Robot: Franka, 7 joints.
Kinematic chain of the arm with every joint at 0, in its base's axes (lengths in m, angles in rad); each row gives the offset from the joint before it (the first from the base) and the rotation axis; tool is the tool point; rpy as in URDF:
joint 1: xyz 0 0 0.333 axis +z
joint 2: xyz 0 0 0 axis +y
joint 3: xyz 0 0 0.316 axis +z
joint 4: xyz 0.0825 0 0 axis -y
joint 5: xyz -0.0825 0 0.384 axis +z
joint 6: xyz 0 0 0 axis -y
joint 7: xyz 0.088 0 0 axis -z
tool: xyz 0 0 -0.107 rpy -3.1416 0 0
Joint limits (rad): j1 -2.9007..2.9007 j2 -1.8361..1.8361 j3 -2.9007..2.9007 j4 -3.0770..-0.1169 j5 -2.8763..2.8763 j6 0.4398..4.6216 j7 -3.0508..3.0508
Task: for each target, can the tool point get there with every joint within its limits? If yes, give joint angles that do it. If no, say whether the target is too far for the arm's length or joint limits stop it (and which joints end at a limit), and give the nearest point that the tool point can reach.
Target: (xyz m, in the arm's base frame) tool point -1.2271 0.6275 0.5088
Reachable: no: too far | nearest point -0.7577 0.3875 0.4415 | short by 0.532 m
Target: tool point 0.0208 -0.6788 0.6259
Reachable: yes | joints 2.1823 -0.7296 2.2799 -1.3590 0.5304 3.9086 0.0056
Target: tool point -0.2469 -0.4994 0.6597
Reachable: yes | joints -0.8285 0.2939 -1.1869 -1.8476 0.8596 3.8771 0.8289
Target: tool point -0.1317 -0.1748 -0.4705
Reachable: no: joint limits stop it (at a limit: joint 2) | nearest point -0.1385 -0.1838 -0.3581 | short by 0.113 m
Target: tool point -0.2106 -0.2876 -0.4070
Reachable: no: joint limits stop it (at a limit: joint 2) | nearest point -0.2068 -0.2824 -0.3566 | short by 0.051 m
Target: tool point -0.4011 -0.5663 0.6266
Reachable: yes | joints 1.2714 -1.3413 0.5771 -0.3690 -2.2134 3.7589 0.1885
